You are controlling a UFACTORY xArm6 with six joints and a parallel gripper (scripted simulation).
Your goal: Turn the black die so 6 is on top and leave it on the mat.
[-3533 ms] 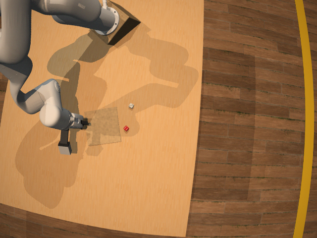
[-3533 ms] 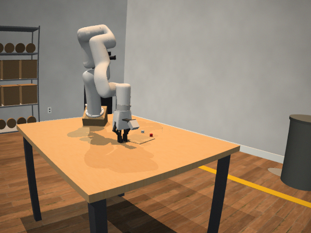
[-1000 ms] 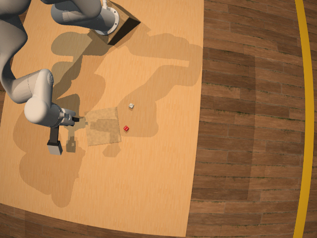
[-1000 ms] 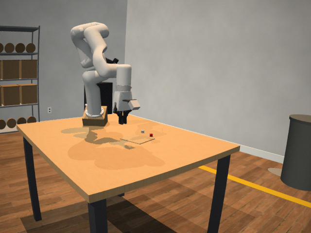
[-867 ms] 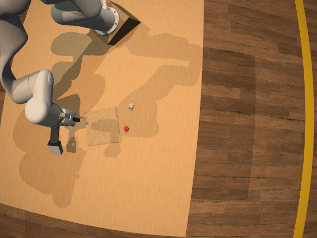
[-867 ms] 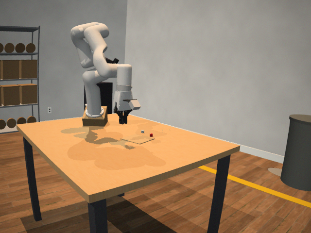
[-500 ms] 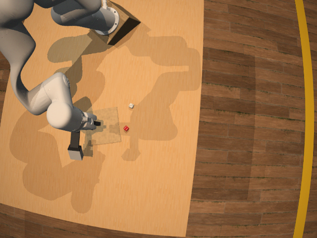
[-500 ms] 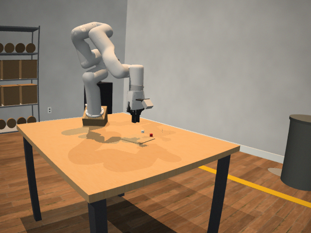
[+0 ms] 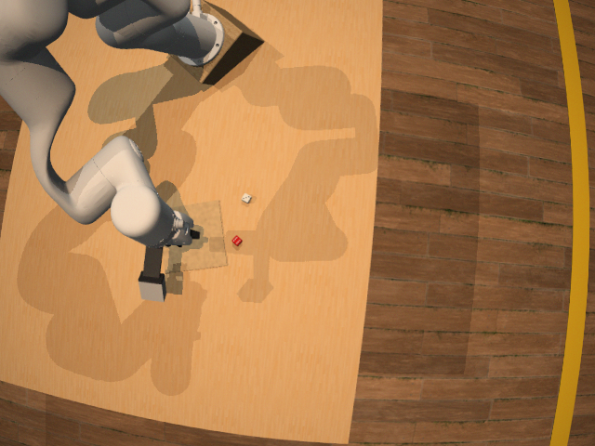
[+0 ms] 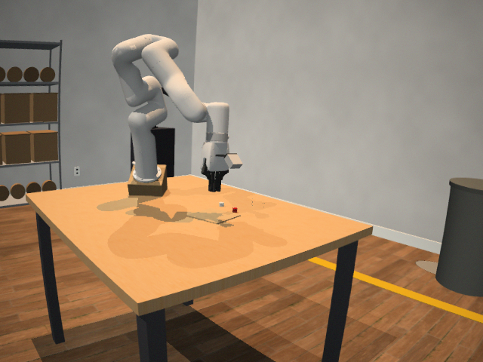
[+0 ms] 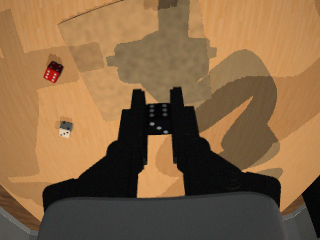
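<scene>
Now: hand 1 cm past the tan mat, 1 cm to the right of it and 11 cm above it. Also, from my hand: red die 1 cm ahead, 11 cm to the left, 11 cm below; then black die 1 cm behind, 1 cm below; then white die 8 cm behind, 14 cm to the left, 11 cm below.
</scene>
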